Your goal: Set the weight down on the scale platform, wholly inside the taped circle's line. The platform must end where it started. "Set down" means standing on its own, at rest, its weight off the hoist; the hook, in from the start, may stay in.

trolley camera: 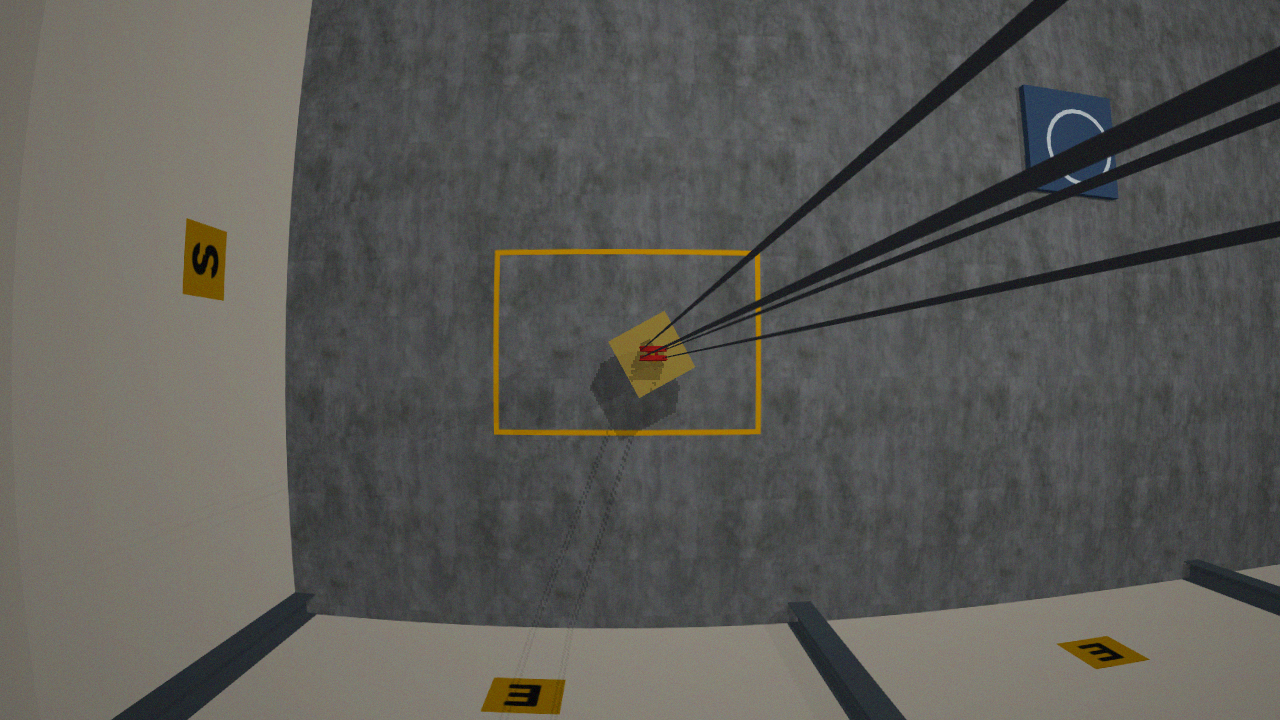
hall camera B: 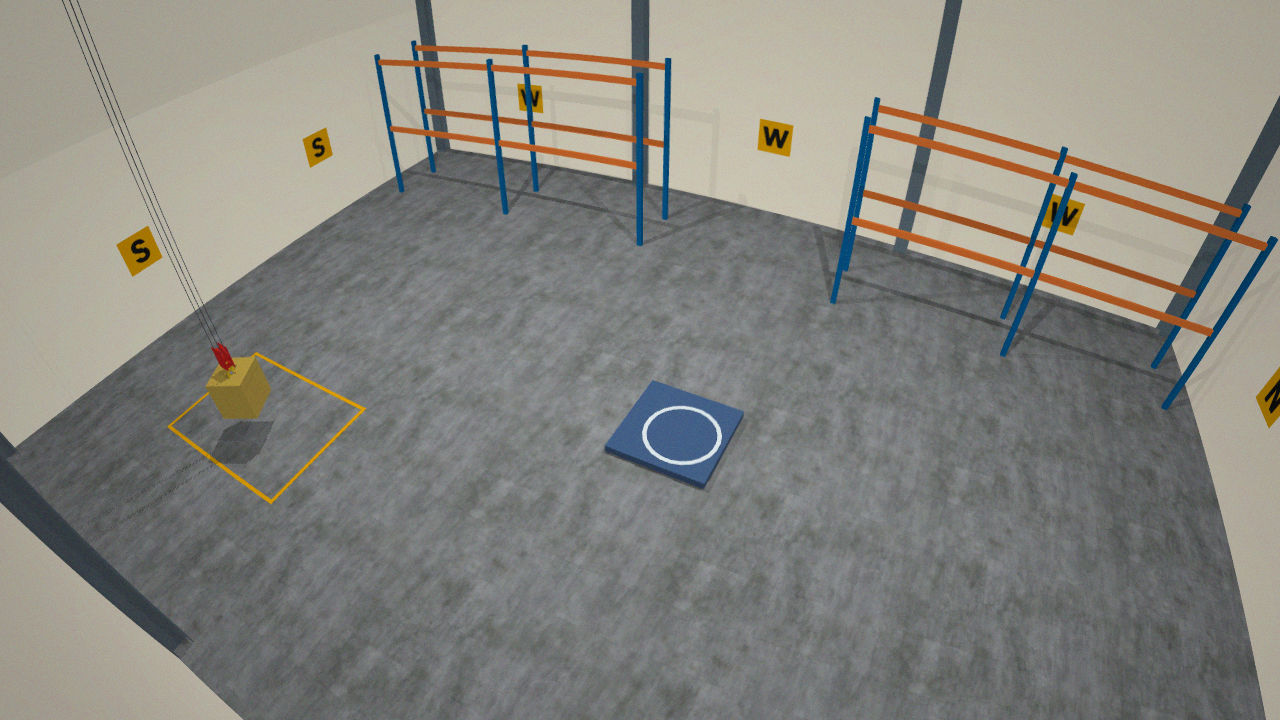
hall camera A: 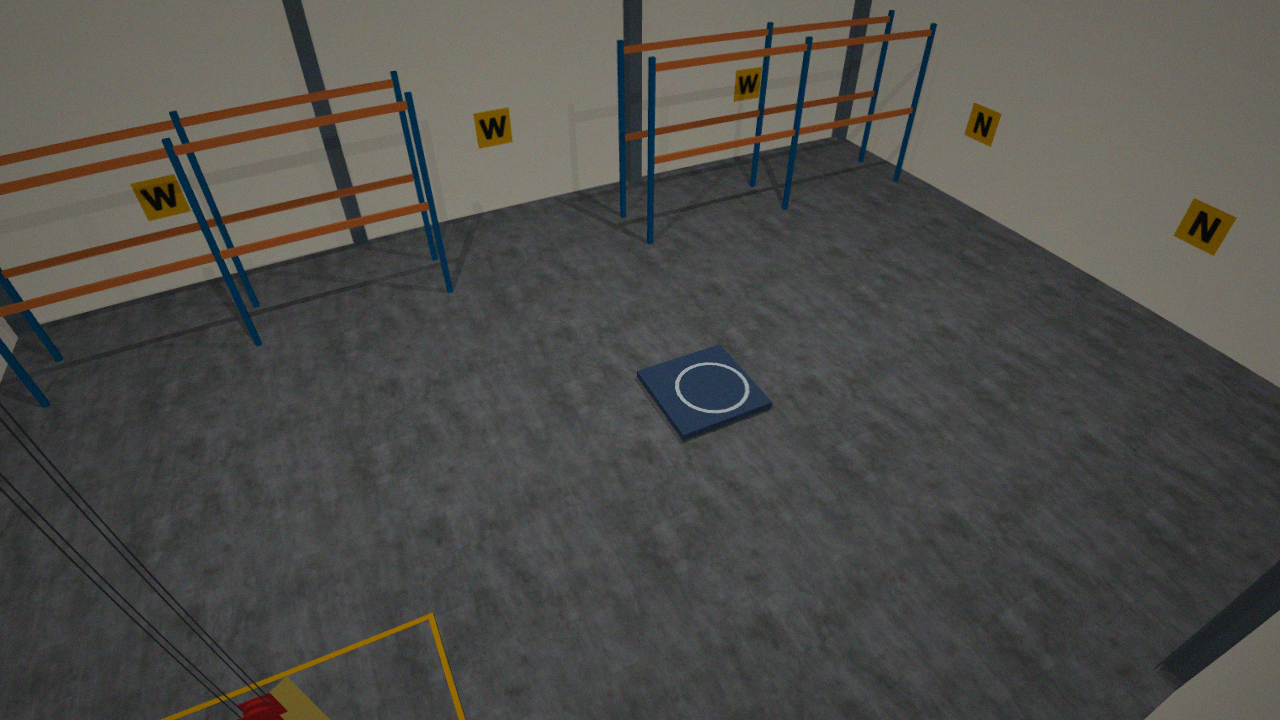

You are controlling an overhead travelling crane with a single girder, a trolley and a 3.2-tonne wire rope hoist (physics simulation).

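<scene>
The weight (hall camera A: 301,702) (hall camera B: 238,394) (trolley camera: 625,347), a yellow block, hangs upright from the red hook block (hall camera A: 261,707) (hall camera B: 223,357) (trolley camera: 653,353), its shadow apart below it. It is low above the floor, over the yellow taped rectangle (hall camera A: 358,643) (hall camera B: 313,383) (trolley camera: 626,252). In hall camera A the frame's bottom edge cuts it off. The hook itself is too small to make out. The blue scale platform (hall camera A: 657,376) (hall camera B: 629,437) (trolley camera: 1035,116) lies flat, well apart from the weight, with a white taped circle (hall camera A: 675,387) (hall camera B: 643,436) (trolley camera: 1048,138) on top. Ropes partly hide it in the trolley camera.
Two blue and orange racks stand along the W wall, the left one (hall camera A: 322,231) (hall camera B: 494,107) and the right one (hall camera A: 651,179) (hall camera B: 939,247) in each hall view. The S wall sign (hall camera B: 139,250) (trolley camera: 204,259) is on the wall nearest the yellow rectangle.
</scene>
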